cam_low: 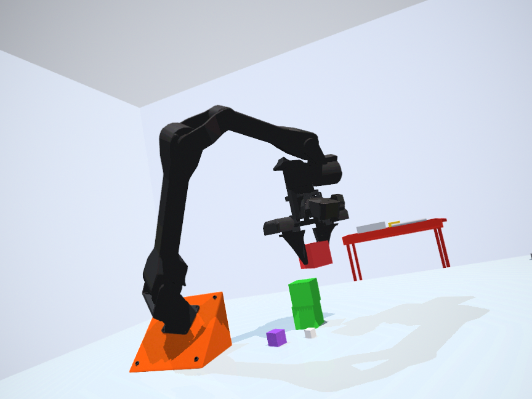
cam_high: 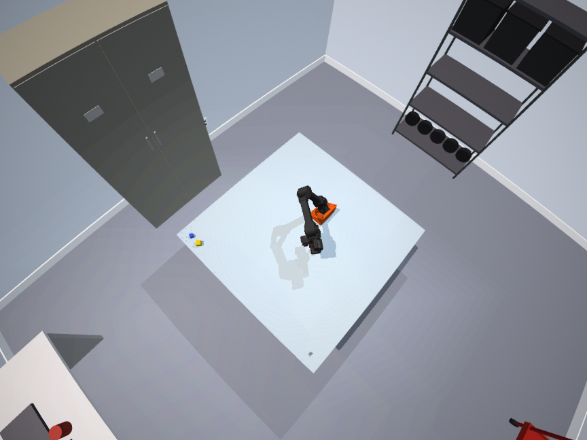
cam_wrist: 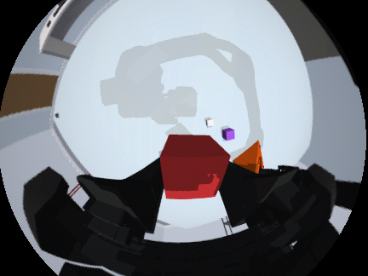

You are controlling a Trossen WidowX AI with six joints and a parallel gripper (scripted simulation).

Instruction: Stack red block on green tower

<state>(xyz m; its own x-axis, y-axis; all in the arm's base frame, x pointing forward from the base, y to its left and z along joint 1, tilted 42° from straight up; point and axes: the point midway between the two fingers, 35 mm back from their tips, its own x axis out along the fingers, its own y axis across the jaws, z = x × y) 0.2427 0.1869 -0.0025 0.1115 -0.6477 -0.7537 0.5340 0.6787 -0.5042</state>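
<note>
My gripper tip is 60 mm above the green block, 40 mm past it and 10 mm to the right of it. From my gripper tip the other things lie so: white cube 120 mm below, 70 mm to the right, 20 mm behind; red block 10 mm above; purple cube 120 mm below, 100 mm to the right, 70 mm behind.
</note>
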